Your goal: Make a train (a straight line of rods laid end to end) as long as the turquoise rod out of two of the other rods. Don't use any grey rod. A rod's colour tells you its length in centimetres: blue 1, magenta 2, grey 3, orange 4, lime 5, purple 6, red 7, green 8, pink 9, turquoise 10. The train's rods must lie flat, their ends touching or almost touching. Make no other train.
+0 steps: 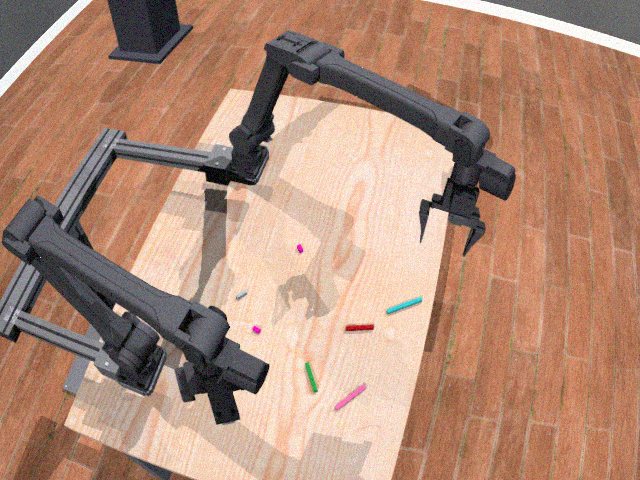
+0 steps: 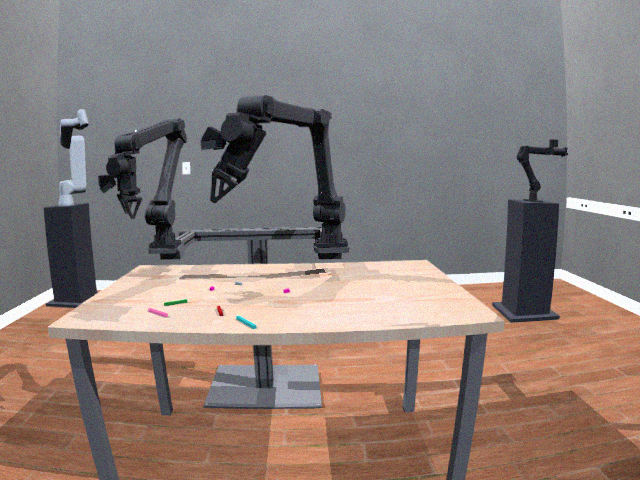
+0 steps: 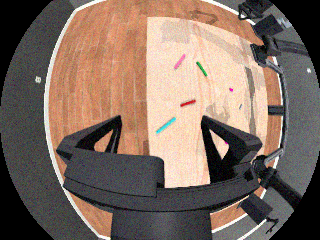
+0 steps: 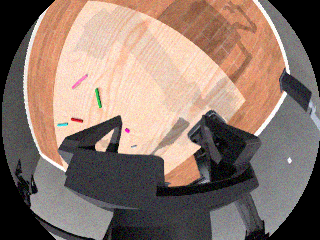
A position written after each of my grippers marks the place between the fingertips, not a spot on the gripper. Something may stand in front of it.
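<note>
My left gripper is in sight (image 2: 216, 198), and I find that same gripper in image 1 (image 1: 442, 249) and in image 3 (image 3: 161, 119) too. As for my right gripper (image 1: 217, 392), I see it there and also in image 4 (image 4: 161, 119).
</note>
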